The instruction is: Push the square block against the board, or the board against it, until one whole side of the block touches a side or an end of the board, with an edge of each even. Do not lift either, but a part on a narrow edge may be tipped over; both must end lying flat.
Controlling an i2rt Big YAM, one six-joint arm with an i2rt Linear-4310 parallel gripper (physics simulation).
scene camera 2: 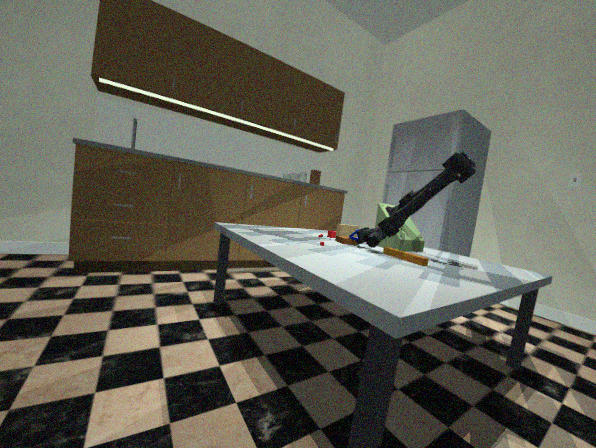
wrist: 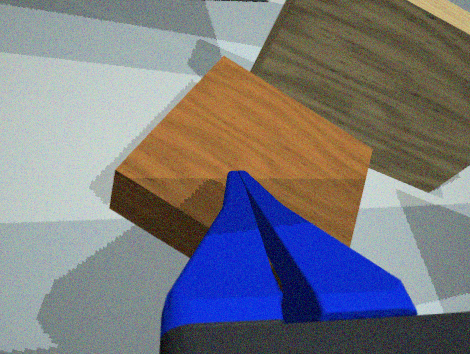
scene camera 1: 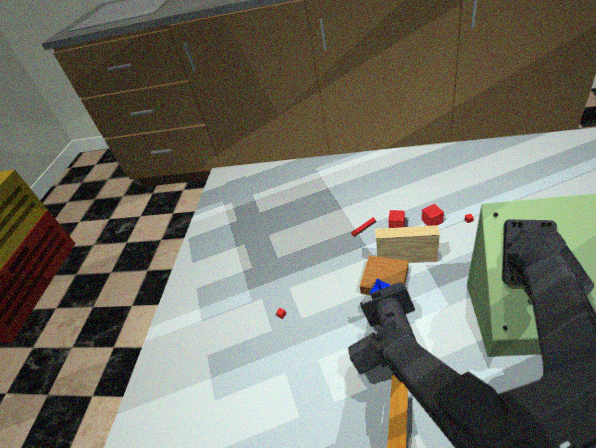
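Note:
The square orange-brown block lies flat on the table. The pale wood board stands on a narrow edge just behind it, one broad face toward the block. The board reaches past the block to the right; at the left the block's corner sticks out a little past it. The block hides part of the board's foot, so I cannot tell whether they touch. My gripper is shut and empty, its blue tips at the block's near side, overlapping it in the wrist view.
Behind the board are a red stick, two red cubes and a tiny red cube. Another tiny red cube lies left. A long orange bar lies nearer the front. A green stand is at the right.

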